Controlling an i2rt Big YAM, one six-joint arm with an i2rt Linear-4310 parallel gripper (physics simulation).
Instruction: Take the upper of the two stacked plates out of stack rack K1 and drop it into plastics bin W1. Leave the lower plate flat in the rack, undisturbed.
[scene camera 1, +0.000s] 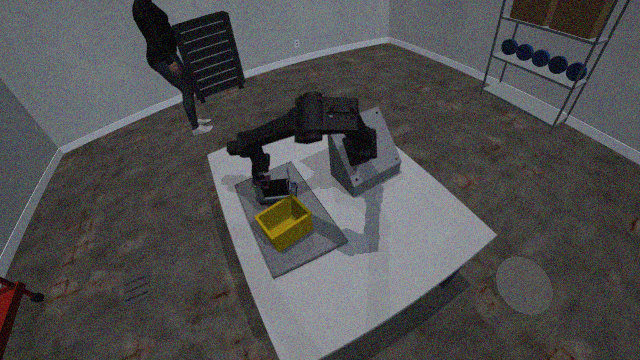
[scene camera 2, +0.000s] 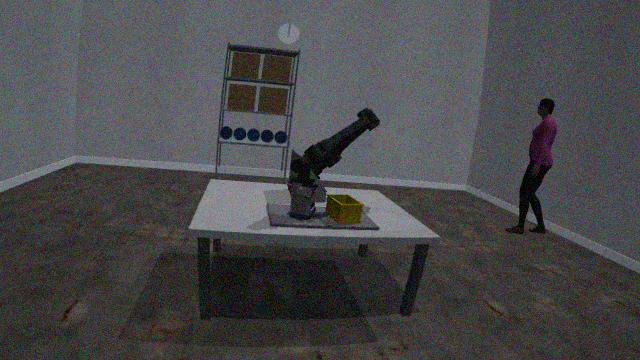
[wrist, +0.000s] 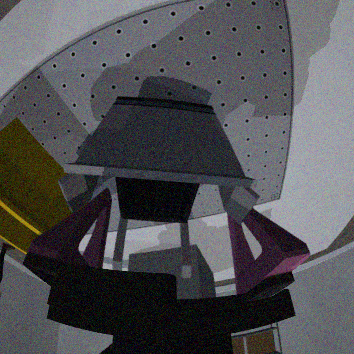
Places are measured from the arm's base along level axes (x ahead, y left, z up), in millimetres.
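Pixels of known places: gripper, fingertip midpoint: (scene camera 1: 266, 180) (wrist: 169, 195); arm's base, origin of the base link: (scene camera 1: 355, 149) (scene camera 2: 311, 171).
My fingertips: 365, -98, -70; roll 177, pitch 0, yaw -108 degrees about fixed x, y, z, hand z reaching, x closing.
Observation:
Ahead of a thing's pixels: the offset from my fingertips to its middle, as dx, dy, dz. "*": to the spot under its first point. Level surfaces: height alone.
Stack rack K1 {-24, +20, -24} (scene camera 1: 272, 201) (scene camera 2: 302, 204) (wrist: 165, 140) is a grey holder with a sloping wall and a pale lip. A black plate surface {* -28, +37, -31} (scene camera 1: 277, 188) (wrist: 157, 200) shows in its opening; I cannot make out two separate plates. My gripper (scene camera 1: 263, 181) (wrist: 169, 195) is open and empty, with its purple fingers spread to either side of the black surface, close over the rack. In the wrist view I cannot tell whether the fingertips touch anything. Plastics bin W1 {+6, +217, -34} (scene camera 1: 285, 236) (scene camera 2: 345, 212) (wrist: 30, 175) is yellow, open at the top, and stands beside the rack.
Rack and bin stand on a grey perforated board (scene camera 1: 300, 257) (scene camera 2: 280, 222) (wrist: 270, 130) on the white table {dz -97} (scene camera 1: 425, 225) (scene camera 2: 225, 200). The arm's grey sloped base block (scene camera 1: 382, 150) stands behind. A person (scene camera 1: 156, 45) (scene camera 2: 544, 142) stands away from the table in each scene view.

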